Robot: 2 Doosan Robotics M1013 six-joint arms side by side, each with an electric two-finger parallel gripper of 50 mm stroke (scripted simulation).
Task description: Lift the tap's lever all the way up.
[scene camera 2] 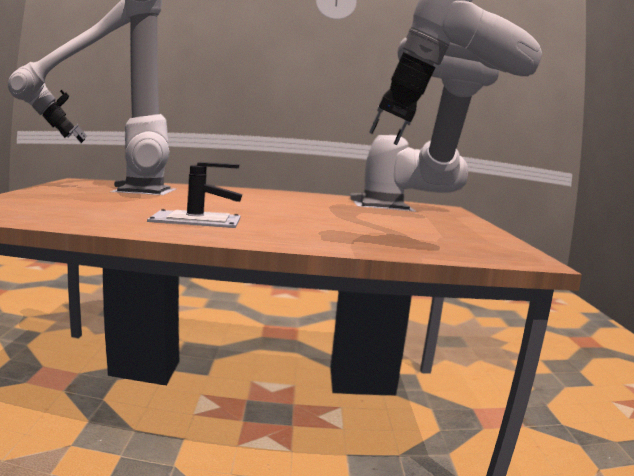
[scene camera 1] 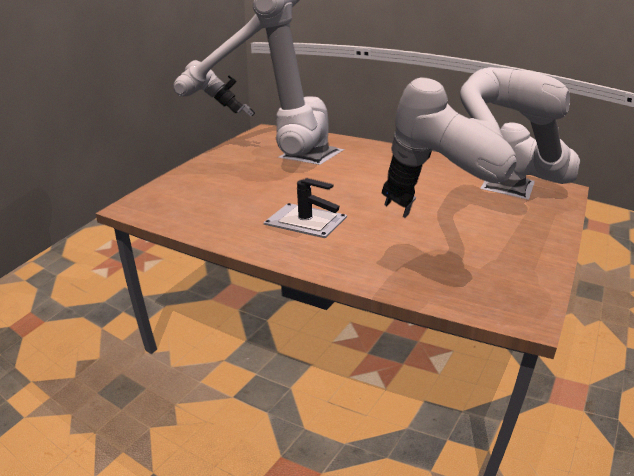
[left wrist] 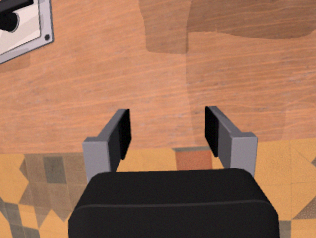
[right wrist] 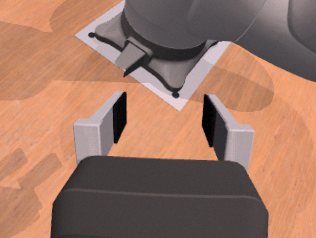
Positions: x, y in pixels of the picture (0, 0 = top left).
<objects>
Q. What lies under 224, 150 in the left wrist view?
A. My left gripper.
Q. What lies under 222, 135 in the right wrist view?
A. My right gripper.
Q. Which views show my left gripper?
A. Scene camera 2, scene camera 1 and the left wrist view only.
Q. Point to a black tap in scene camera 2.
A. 197, 187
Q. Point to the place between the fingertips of my left gripper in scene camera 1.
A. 396, 209
</objects>
